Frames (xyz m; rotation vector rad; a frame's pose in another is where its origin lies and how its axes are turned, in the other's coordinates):
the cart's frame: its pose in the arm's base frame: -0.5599 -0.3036 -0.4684 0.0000 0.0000 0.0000
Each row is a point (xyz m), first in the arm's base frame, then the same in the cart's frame.
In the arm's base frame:
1: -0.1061 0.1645 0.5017
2: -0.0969 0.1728 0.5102
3: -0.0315 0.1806 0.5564
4: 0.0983 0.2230 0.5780
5: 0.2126 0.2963 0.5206
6: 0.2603 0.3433 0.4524
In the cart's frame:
1: 0.4538 0.4681 0.9701
2: 0.4630 0.4764 0.9786
3: 0.5284 0.4842 1.0248
4: 0.6582 0.5266 1.0464
5: 0.7725 0.5999 0.9890
6: 0.8202 0.6469 0.9208

